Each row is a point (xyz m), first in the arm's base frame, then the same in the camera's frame.
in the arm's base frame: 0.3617 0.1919 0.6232
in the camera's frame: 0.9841 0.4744 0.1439
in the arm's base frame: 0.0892 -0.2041 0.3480
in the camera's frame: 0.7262 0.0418 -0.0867
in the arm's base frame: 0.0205 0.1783 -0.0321
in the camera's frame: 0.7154 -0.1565 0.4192
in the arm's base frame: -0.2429 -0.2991 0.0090
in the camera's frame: 0.6195 -0.4285 -0.0454
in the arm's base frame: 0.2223 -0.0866 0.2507
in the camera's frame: 0.6568 0.1204 0.0864
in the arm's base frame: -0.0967 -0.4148 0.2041
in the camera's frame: 0.6117 -0.2214 -0.2182
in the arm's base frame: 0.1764 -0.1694 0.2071
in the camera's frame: 0.6064 0.0465 0.0328
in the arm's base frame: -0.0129 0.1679 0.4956
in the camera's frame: 1.0784 0.0898 0.1237
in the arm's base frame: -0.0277 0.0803 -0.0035
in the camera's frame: 0.7062 -0.1969 0.3142
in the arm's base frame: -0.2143 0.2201 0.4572
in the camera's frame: 1.1844 -0.0913 0.1507
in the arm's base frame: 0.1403 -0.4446 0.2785
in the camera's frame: 0.5235 0.0118 -0.2393
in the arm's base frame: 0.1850 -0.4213 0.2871
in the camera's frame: 0.5189 0.0573 -0.2165
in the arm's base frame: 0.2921 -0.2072 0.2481
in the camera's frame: 0.5539 0.1593 0.0008
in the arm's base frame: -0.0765 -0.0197 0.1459
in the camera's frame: 0.7765 -0.1749 0.1431
